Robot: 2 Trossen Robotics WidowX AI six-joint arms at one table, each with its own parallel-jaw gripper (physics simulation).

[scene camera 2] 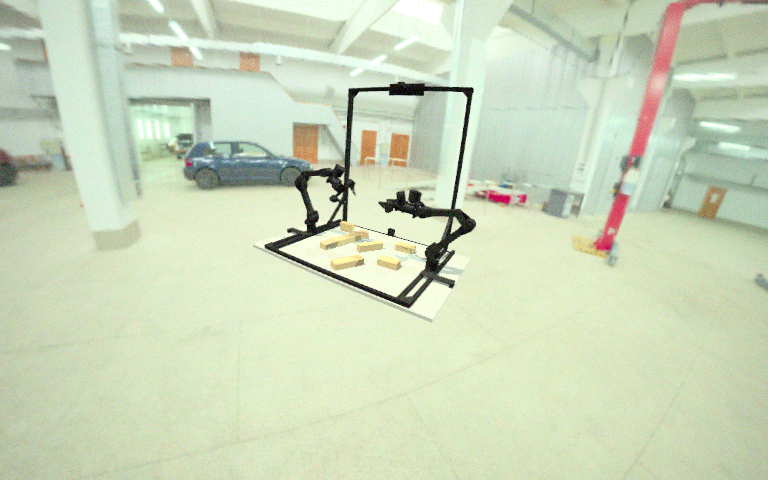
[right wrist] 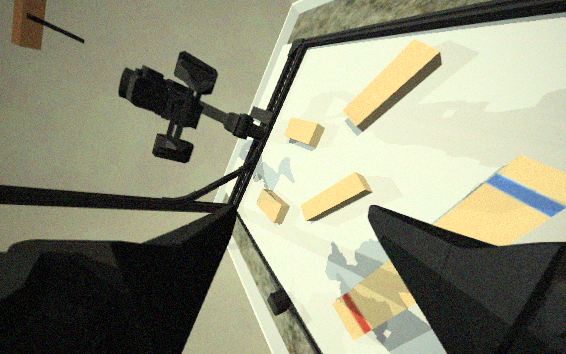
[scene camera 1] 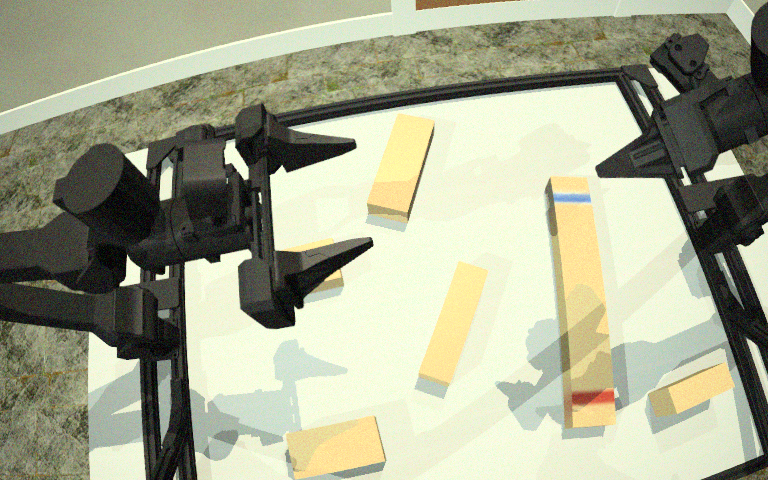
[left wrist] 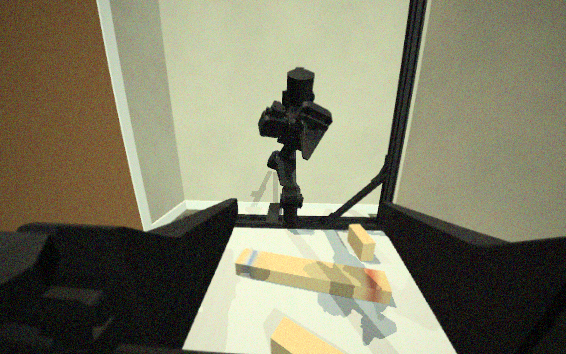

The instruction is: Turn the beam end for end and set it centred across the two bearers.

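Where they show: left gripper, fingertip midpoint: (scene camera 2: pixel 382 201) (right wrist: pixel 188 121) (scene camera 1: pixel 364 189) (left wrist: pixel 308 206); right gripper, fingertip midpoint: (scene camera 2: pixel 350 200) (right wrist: pixel 301 211) (scene camera 1: pixel 601 169) (left wrist: pixel 293 173); left arm's base, origin of the base link: (scene camera 2: pixel 431 269) (right wrist: pixel 260 134) (scene camera 1: pixel 160 340); right arm's base, origin of the base link: (scene camera 2: pixel 311 231) (scene camera 1: pixel 714 235) (left wrist: pixel 290 219).
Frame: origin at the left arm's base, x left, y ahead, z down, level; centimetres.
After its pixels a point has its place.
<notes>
The long wooden beam (scene camera 1: pixel 580 254) @[y 64.6, x 1.1, z -1.9 cm] (scene camera 2: pixel 335 242) @[y 63.0, x 6.9, z -1.3 cm] (left wrist: pixel 300 270) @[y 62.3, x -2.5, z -1.9 cm] (right wrist: pixel 480 215) @[y 64.9, x 6.0, z -1.9 cm] lies flat on the table, its blue-banded end at the top and red-banded end at the bottom in scene camera 1. Wooden blocks lie apart from it: a wide one (scene camera 1: pixel 399 164) @[y 41.0, x 21.3, z -1.9 cm] (right wrist: pixel 392 85) @[y 43.5, x 22.4, z -1.9 cm], a slim one (scene camera 1: pixel 453 322) @[y 43.6, x -4.9, z -2.5 cm] (right wrist: pixel 335 197) @[y 45.3, x -3.4, z -2.5 cm], and a short one (scene camera 1: pixel 339 444) @[y 25.9, x -18.4, z -1.9 cm] (right wrist: pixel 272 206) @[y 27.6, x -17.9, z -1.9 cm] among them; I cannot tell which are the bearers. My left gripper (scene camera 1: pixel 363 193) @[y 35.0, x -0.1, z -32.4 cm] is open, empty, raised above the table. My right gripper (scene camera 1: pixel 648 204) (right wrist: pixel 301 211) @[y 57.6, x 0.2, z -28.5 cm] is open and empty, raised beside the blue-banded end.
Another block (scene camera 1: pixel 334 283) @[y 28.3, x 4.5, z 0.0 cm] (right wrist: pixel 302 131) @[y 25.0, x 7.3, z -1.9 cm] is partly hidden by a left finger in scene camera 1. One more block (scene camera 1: pixel 699 387) @[y 75.6, x -22.5, z -4.4 cm] (left wrist: pixel 361 242) @[y 71.7, x -21.1, z -4.0 cm] lies beyond the beam's red-banded end. A black frame (scene camera 1: pixel 453 93) @[y 53.6, x 36.0, z 0.3 cm] edges the table, with an overhead arch (scene camera 2: pixel 348 141) @[y 88.3, x -35.4, z -63.6 cm].
</notes>
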